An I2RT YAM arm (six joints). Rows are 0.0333 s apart.
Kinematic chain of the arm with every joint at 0, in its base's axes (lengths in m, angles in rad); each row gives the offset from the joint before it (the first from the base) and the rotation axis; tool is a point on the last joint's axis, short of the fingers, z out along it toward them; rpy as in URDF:
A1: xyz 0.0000 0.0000 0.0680 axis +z
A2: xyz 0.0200 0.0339 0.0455 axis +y
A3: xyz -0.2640 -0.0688 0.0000 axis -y
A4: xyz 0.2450 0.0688 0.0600 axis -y
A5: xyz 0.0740 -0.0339 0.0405 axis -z
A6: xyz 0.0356 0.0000 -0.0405 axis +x
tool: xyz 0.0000 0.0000 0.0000 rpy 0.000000 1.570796 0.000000
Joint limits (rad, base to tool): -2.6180..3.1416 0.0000..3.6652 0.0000..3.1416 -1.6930..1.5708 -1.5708..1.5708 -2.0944..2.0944
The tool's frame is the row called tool.
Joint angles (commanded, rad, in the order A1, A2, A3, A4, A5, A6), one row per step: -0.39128, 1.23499, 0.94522, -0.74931, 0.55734, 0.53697; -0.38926, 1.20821, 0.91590, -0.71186, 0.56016, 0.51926; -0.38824, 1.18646, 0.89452, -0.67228, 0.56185, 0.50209; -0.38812, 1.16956, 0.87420, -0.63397, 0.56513, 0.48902; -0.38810, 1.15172, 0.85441, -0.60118, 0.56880, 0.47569; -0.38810, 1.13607, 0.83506, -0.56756, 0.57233, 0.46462
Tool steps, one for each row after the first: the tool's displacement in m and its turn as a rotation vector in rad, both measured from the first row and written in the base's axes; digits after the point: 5 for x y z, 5 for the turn. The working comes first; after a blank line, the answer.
Tool pose at each row, in the base's axes (x y z in m, rotation vector in rad; the steps are taken from these numbers as rounded here): 0.21262, -0.10809, 0.26042, 1.29240, 2.14690, -0.66340; 0.20947, -0.10637, 0.25931, 1.26838, 2.12652, -0.66157; 0.20781, -0.10548, 0.25964, 1.24552, 2.10054, -0.65737; 0.20662, -0.10508, 0.25924, 1.22895, 2.07495, -0.65583; 0.20487, -0.10447, 0.25889, 1.21312, 2.05308, -0.65654; 0.20348, -0.10402, 0.25827, 1.19981, 2.03037, -0.65658

-0.00315, 0.00172, -0.00111, -0.01918, -0.01971, 0.01335; -0.00481, 0.00261, -0.00078, -0.03966, -0.04462, 0.02551; -0.00600, 0.00301, -0.00118, -0.05878, -0.06690, 0.03266; -0.00775, 0.00362, -0.00153, -0.07687, -0.08503, 0.03941; -0.00914, 0.00407, -0.00215, -0.09409, -0.10377, 0.04438
